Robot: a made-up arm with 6 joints.
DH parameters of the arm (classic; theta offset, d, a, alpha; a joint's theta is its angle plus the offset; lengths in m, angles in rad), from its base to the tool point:
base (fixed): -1.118 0 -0.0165 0
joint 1: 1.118 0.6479 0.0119 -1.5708
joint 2: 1.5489 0 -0.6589 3.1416
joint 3: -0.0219 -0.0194 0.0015 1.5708
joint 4: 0 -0.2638 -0.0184 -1.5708
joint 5: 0 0.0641 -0.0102 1.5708
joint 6: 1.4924 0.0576 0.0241 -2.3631
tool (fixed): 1.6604 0.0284 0 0
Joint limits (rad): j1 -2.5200..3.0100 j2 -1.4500..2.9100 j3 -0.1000..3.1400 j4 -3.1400..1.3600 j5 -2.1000..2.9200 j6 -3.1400..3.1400
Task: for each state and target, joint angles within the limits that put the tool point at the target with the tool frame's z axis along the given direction. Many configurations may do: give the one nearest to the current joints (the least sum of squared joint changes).
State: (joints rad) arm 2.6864 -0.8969 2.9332 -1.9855 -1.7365 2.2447
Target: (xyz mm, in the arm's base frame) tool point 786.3 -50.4 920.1 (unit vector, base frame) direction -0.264 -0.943 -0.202
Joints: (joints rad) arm 2.9955 -0.9687 2.5368 -1.1382 -1.1903 2.1417
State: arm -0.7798 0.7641 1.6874 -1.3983 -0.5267 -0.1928
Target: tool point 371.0 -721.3 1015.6 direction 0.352 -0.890 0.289
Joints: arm -1.0272 1.0137 1.3520 -1.4100 -0.6249 -0.0150
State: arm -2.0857 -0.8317 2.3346 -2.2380 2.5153 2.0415
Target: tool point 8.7 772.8 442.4 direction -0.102 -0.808 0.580
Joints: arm -1.5044 -1.4500 3.0182 -1.9174 2.8784 1.2636
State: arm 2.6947 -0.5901 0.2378 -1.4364 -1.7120 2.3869
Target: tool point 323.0 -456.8 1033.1 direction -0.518 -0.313 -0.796
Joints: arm 2.0999 -1.3535 0.0276 -1.1335 -1.7114 3.0365
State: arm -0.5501 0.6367 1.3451 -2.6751 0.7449 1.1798
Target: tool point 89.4 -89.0 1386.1 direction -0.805 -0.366 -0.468
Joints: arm -1.3774 -0.1105 0.4860 -2.6217 1.0705 0.8648
